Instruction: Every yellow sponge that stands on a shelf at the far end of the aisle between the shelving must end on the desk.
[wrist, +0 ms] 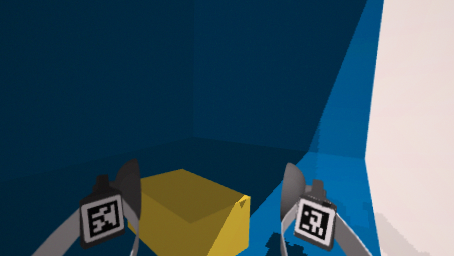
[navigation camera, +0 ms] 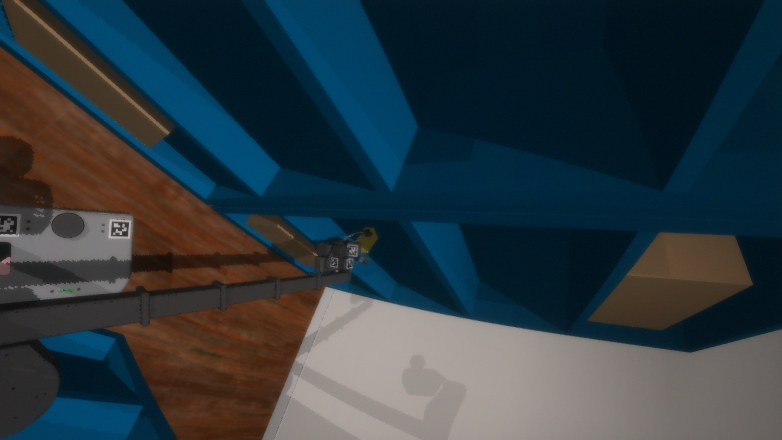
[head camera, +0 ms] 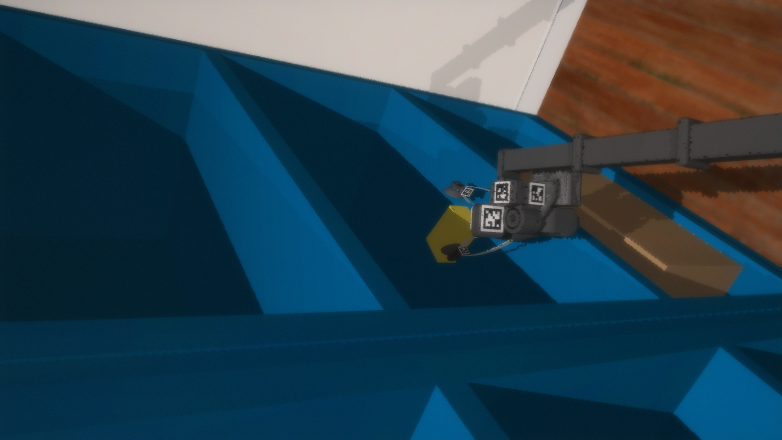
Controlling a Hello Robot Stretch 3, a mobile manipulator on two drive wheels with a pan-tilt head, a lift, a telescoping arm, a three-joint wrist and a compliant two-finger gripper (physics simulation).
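Pixels of known places: gripper, between the fingertips: [wrist: 212,180] [navigation camera: 369,246] [head camera: 446,221]; robot's base, origin of its link: [navigation camera: 69,224].
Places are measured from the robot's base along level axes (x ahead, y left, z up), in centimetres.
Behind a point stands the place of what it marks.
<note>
A yellow sponge [head camera: 445,232] {x 0.3, y -95.7, z 57.9 cm} [navigation camera: 370,240] {x 0.6, y -96.0, z 57.9 cm} [wrist: 175,230] {x 0.7, y -91.7, z 56.7 cm} stands on a shelf board [head camera: 546,268] {x 5.5, y -73.5, z 53.4 cm} [wrist: 60,195] {x 17.0, y -104.9, z 53.4 cm} of the blue shelving, partly in shadow. My gripper [head camera: 452,220] {x -1.9, y -92.9, z 59.9 cm} [navigation camera: 365,246] {x -1.9, y -92.9, z 59.9 cm} [wrist: 212,180] {x -1.9, y -92.9, z 59.9 cm} is open and reaches in over this board. In the wrist view the sponge shows between the fingertips, close to the left one, which hides its left end; a gap shows between the sponge and the right fingertip. Whether the left fingertip touches it I cannot tell. The sponge's lower part is cut off by that view's bottom edge. The desk does not show in these views.
A brown box [head camera: 672,246] {x 0.8, y -68.9, z 23.8 cm} [navigation camera: 281,235] {x 0.2, y -70.0, z 28.4 cm} sits in a lower compartment below the gripper. Other brown boxes [navigation camera: 678,295] {x -6.3, y -81.1, z 161.7 cm} [navigation camera: 92,76] {x 40.8, y -0.3, z 30.2 cm} sit in the shelving. A white wall [head camera: 328,43] {x -41.7, y -126.3, z 70.3 cm} [navigation camera: 382,333] {x -52.0, y -120.3, z 52.5 cm} [wrist: 420,100] {x -44.2, y -124.8, z 66.2 cm} stands beside the shelf. More blue shelving [navigation camera: 82,377] {x -50.9, y -3.2, z 7.7 cm} stands across the aisle.
</note>
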